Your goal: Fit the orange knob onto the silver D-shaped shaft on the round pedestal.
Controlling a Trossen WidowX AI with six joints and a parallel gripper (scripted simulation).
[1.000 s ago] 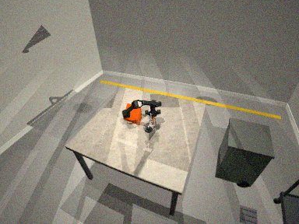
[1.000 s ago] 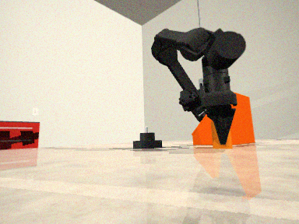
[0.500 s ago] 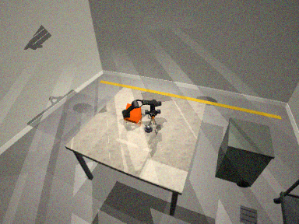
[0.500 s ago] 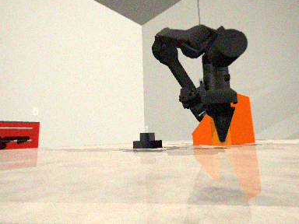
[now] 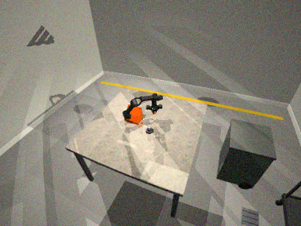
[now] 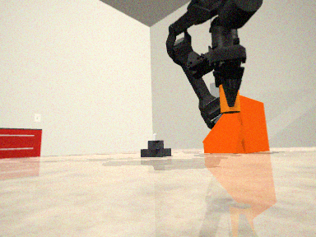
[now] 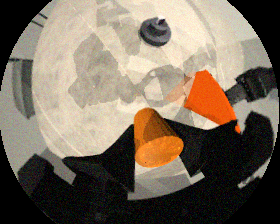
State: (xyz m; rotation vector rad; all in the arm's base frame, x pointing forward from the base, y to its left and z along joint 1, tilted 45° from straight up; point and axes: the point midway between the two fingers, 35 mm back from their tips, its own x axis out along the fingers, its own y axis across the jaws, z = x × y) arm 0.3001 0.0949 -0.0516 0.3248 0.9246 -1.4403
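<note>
Now: gripper tip 3 cm below the orange knob. Also, from my gripper tip: round dark pedestal: 21 cm to the right, 7 cm below.
</note>
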